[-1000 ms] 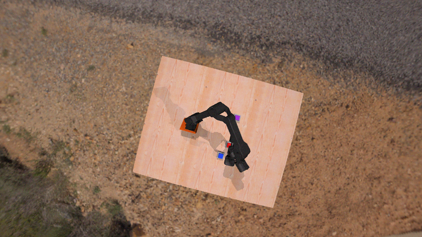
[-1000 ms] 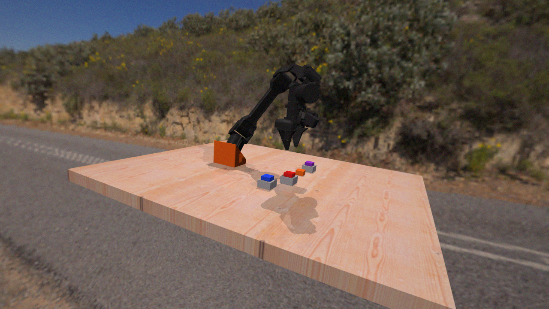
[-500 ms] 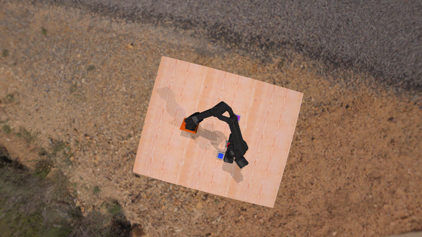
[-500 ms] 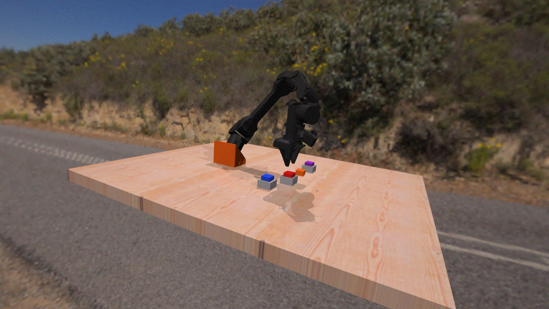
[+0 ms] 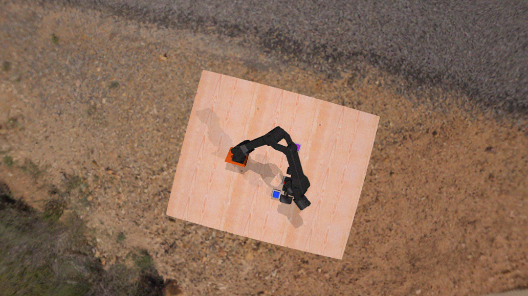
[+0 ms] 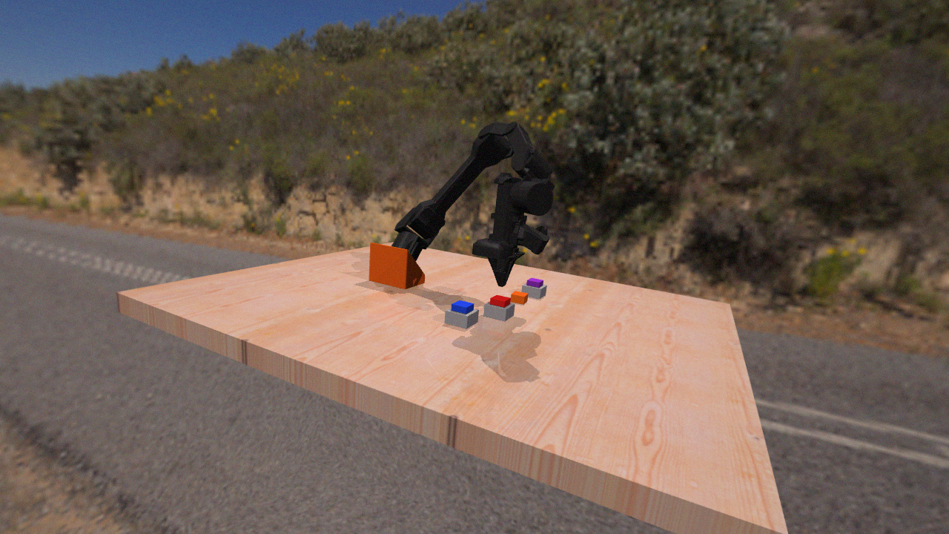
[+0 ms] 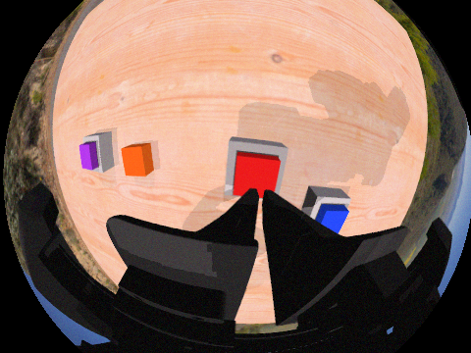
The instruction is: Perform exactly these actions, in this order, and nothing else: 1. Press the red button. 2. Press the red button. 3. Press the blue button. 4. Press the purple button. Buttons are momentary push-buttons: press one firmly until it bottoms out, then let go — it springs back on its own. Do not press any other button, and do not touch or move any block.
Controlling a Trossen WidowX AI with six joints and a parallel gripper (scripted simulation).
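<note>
Now: gripper tip 3 cm above the red button. From my gripper tip the other things lie so: blue button (4 cm behind, 9 cm to the right, 3 cm below); small orange block (1 cm behind, 13 cm to the left, 5 cm below); purple button (21 cm to the left, 3 cm below).
</note>
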